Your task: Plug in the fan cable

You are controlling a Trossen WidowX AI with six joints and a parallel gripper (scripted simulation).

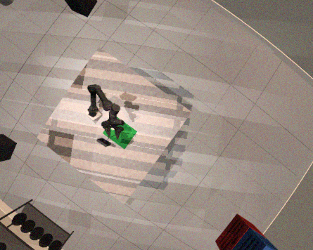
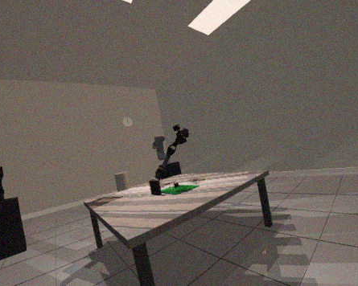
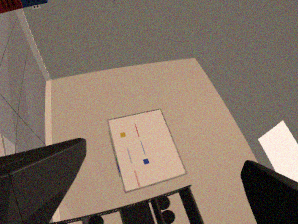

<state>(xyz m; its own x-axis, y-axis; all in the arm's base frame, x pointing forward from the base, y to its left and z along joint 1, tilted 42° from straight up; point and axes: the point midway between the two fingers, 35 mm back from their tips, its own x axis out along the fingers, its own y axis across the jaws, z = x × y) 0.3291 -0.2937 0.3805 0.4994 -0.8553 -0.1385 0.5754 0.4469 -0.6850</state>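
The black fan plug lies 17 cm behind my gripper tip, 2 cm to the left of it and 48 cm below it. The rest, counted from my gripper tip: green board (10 cm behind, 4 cm to the right, 52 cm below); cream four-pin fan header (19 cm behind, 4 cm to the right, 50 cm below); black fan (19 cm behind, 20 cm to the right, 44 cm below).
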